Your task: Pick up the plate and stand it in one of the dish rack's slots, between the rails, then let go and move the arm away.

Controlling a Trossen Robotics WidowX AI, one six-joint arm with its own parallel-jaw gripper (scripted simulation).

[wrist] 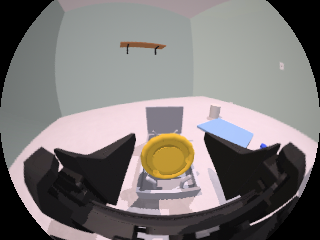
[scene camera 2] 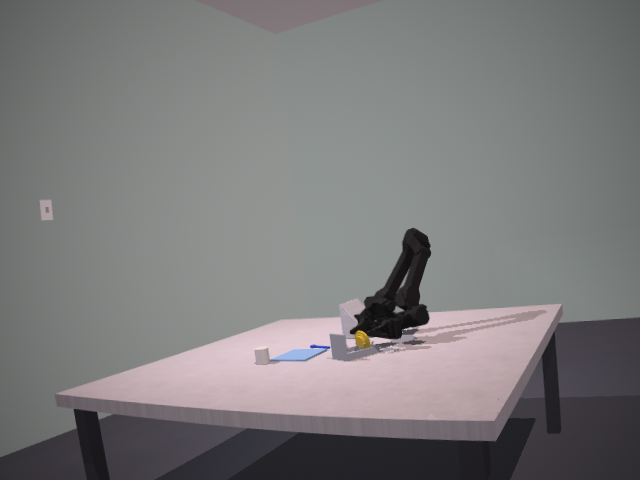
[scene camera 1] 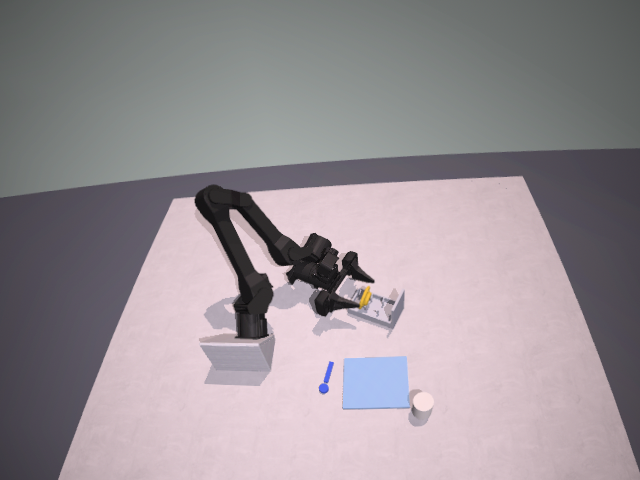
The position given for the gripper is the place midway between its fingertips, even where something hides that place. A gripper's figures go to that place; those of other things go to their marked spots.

Scene:
The gripper (wrist: pixel 170 136) is 0.10 m from the lens. A yellow plate (wrist: pixel 166 156): 0.10 m from the lens. A grey dish rack (wrist: pixel 187 185) is 0.13 m from the lens.

